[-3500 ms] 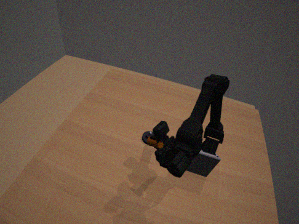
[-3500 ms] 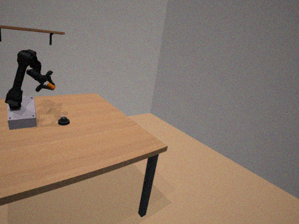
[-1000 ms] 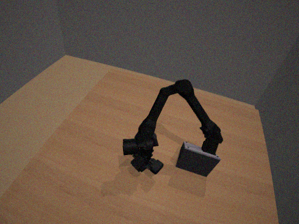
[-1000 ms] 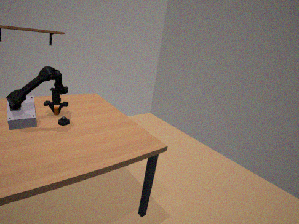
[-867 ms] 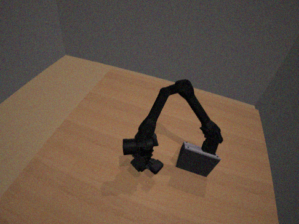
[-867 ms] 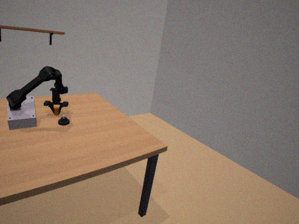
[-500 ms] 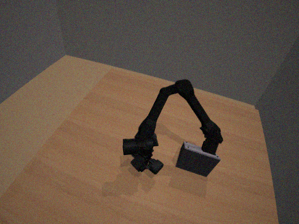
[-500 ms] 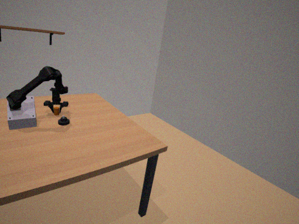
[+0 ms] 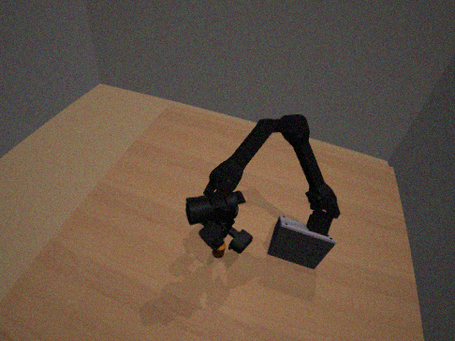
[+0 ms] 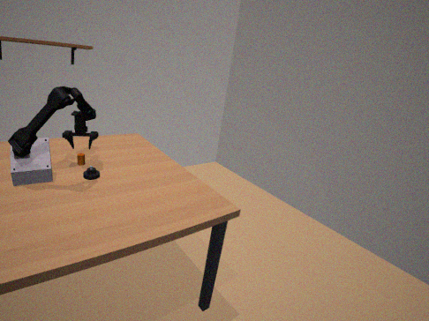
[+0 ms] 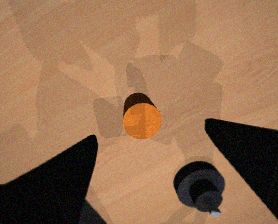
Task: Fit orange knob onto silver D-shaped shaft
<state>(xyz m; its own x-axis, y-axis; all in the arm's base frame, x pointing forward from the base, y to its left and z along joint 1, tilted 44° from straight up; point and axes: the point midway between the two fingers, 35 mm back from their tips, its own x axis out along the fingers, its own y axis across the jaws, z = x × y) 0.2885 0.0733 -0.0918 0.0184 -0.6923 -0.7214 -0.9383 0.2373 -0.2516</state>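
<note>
Now: the orange knob 5 cm below my gripper tip and 1 cm behind it. The rest, counted from my gripper tip: round pedestal (18 cm to the right, 6 cm below, 2 cm ahead).
</note>
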